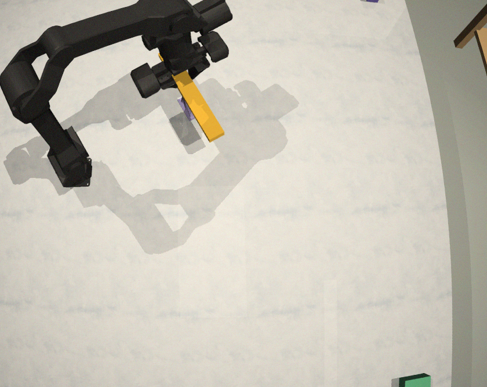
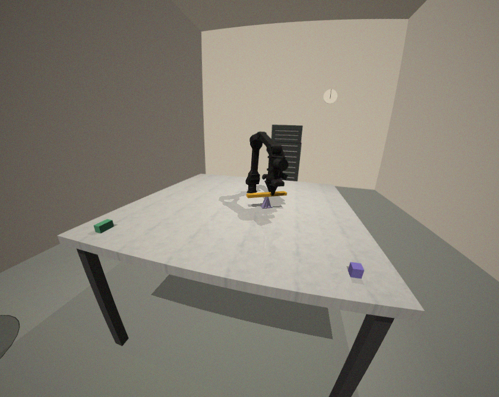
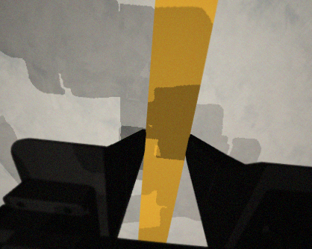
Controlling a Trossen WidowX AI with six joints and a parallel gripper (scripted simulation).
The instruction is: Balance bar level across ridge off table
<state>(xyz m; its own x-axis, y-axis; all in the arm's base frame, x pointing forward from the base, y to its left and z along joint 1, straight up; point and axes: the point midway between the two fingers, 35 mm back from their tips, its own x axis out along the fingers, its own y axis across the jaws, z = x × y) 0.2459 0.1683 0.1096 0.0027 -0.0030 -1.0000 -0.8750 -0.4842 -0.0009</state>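
Now: the orange bar 2 cm to the right of my gripper tip and 1 cm ahead of it. The rest, counted from my gripper tip: purple cube 49 cm ahead, 33 cm to the left, 6 cm below; green block 67 cm to the right, 49 cm ahead, 6 cm below.
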